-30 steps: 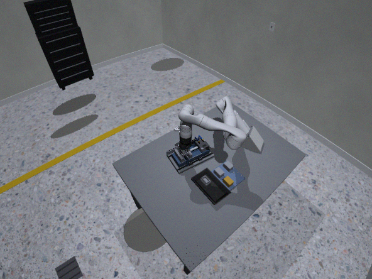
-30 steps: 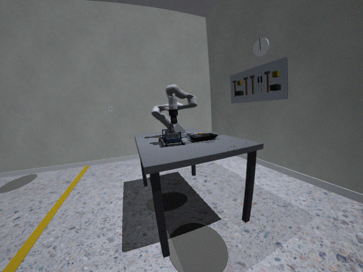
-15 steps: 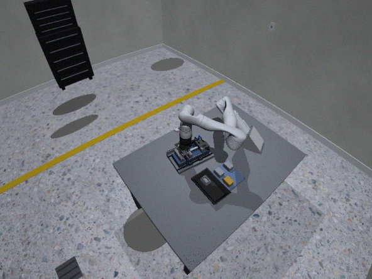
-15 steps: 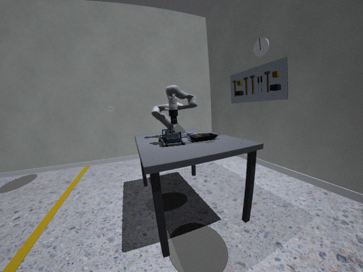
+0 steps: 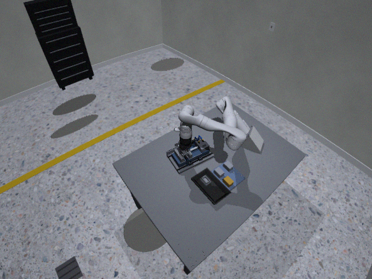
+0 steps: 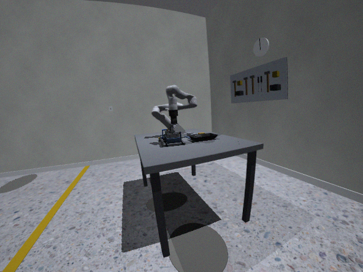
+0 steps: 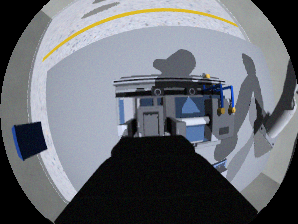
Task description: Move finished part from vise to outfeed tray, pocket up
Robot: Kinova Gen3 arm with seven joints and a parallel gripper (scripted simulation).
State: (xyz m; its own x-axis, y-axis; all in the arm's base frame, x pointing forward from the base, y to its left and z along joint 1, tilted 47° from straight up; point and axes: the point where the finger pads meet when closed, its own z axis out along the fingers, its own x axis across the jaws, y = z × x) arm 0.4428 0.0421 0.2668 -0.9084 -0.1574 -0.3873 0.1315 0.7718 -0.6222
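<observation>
The vise is 8 cm below my hand, 6 cm behind it and 1 cm to the left of it. The rest, counted from my hand: yellow block (35 cm to the left, 11 cm behind, 10 cm below).
</observation>
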